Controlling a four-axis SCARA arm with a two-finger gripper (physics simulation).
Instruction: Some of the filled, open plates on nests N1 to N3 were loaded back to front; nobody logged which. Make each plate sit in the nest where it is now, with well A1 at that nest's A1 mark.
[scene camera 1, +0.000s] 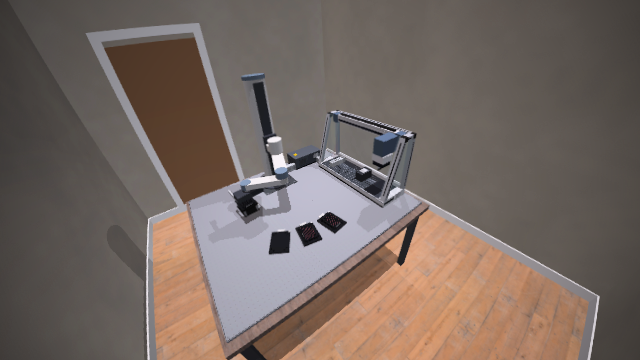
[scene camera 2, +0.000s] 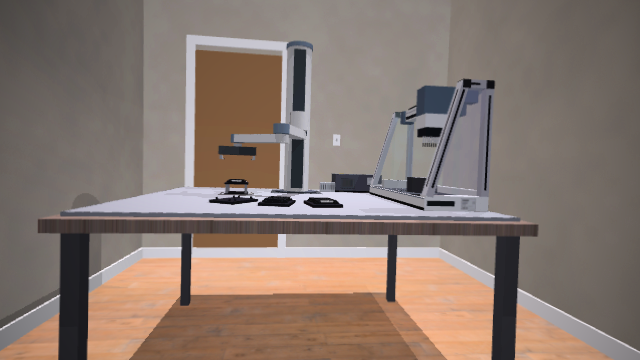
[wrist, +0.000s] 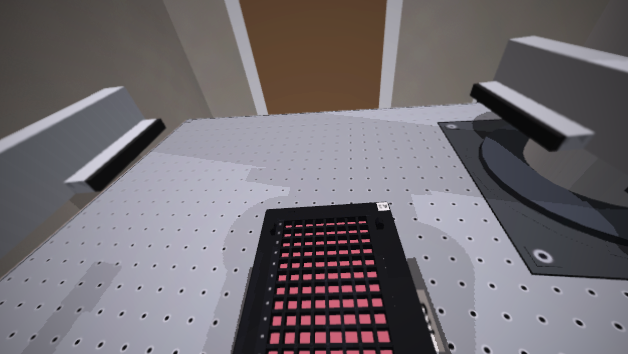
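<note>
My gripper (scene camera 1: 244, 198) (scene camera 2: 237, 158) (wrist: 308, 89) is open and empty. It hangs above a black plate (scene camera 1: 248, 206) (scene camera 2: 236, 181) (wrist: 327, 282) with pink-filled wells, which sits on a raised stand. In the wrist view the stand's white A1 mark (wrist: 383, 206) is at the plate's far right corner; the marks on the plate are too small to read. Two filled plates sit in the middle nest (scene camera 1: 308, 233) (scene camera 2: 276, 201) and the right nest (scene camera 1: 332, 221) (scene camera 2: 323, 202); which way they face cannot be told. The left nest (scene camera 1: 279, 242) (scene camera 2: 233, 200) holds no plate.
The arm's column (scene camera 1: 261, 107) (scene camera 2: 298, 80) stands behind the nests; its dark base plate (wrist: 500, 220) shows at the right in the wrist view. A framed liquid handler (scene camera 1: 372, 120) (scene camera 2: 485, 145) stands at the right. A dark box (scene camera 1: 303, 156) (scene camera 2: 352, 182) is at the back.
</note>
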